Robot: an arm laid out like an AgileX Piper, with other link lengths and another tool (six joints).
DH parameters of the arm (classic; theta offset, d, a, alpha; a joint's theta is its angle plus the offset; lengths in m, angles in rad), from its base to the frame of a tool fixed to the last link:
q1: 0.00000 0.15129 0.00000 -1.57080
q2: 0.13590 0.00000 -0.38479 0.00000
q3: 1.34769 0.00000 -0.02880 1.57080
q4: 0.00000 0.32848 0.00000 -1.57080
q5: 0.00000 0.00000 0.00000 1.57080
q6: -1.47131 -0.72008 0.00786 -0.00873
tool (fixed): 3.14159 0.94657 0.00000 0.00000
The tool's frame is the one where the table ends.
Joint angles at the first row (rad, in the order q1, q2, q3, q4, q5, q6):
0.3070, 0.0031, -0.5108, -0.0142, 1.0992, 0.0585
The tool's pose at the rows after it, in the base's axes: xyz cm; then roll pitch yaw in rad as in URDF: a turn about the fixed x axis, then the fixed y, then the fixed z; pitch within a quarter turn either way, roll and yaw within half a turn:
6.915, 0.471, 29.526, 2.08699, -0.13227, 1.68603
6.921, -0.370, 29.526, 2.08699, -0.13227, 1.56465
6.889, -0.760, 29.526, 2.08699, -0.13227, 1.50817
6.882, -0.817, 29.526, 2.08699, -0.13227, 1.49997
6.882, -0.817, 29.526, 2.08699, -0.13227, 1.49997
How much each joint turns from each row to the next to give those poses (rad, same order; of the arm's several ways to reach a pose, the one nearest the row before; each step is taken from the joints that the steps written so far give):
-0.1042, 0.0001, 0.0000, 0.0000, -0.0017, 0.0065
-0.1213, 0.0000, 0.0000, 0.0000, 0.0000, 0.0000
-0.0565, 0.0000, 0.0000, 0.0000, 0.0000, 0.0000
-0.0082, -0.0001, 0.0000, 0.0000, 0.0000, 0.0000
0.0000, 0.0000, 0.0000, 0.0000, 0.0000, 0.0000

